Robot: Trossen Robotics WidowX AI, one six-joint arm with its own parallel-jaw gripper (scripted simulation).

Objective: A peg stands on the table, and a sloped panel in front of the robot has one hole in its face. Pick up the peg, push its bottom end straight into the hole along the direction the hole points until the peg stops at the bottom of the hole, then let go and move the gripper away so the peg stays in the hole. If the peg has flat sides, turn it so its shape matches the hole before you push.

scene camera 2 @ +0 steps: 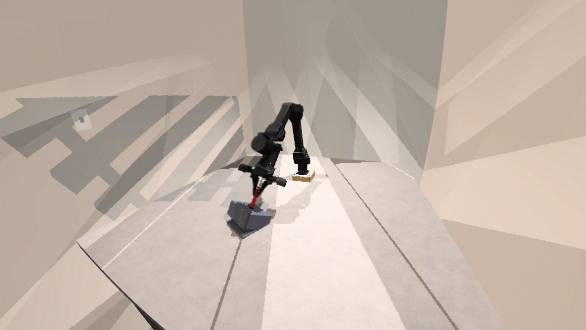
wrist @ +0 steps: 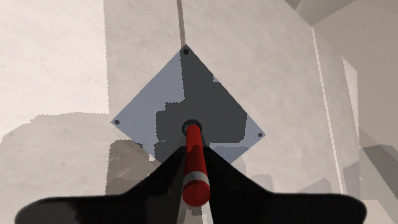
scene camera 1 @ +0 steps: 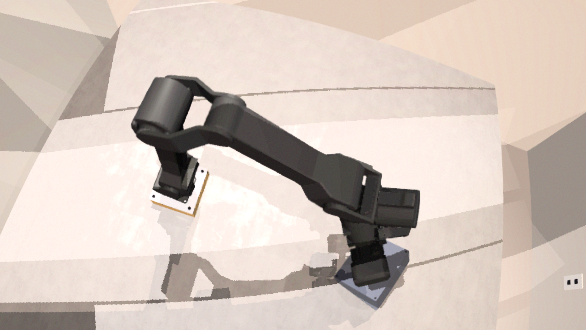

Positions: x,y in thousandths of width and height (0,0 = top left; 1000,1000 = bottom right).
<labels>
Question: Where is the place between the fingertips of my gripper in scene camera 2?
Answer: At 436,595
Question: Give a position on a round red peg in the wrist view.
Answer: At 494,855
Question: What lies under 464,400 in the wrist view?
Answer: A sloped grey-blue panel.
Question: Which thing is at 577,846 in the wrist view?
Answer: My gripper.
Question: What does my gripper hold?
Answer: A round red peg.
</labels>
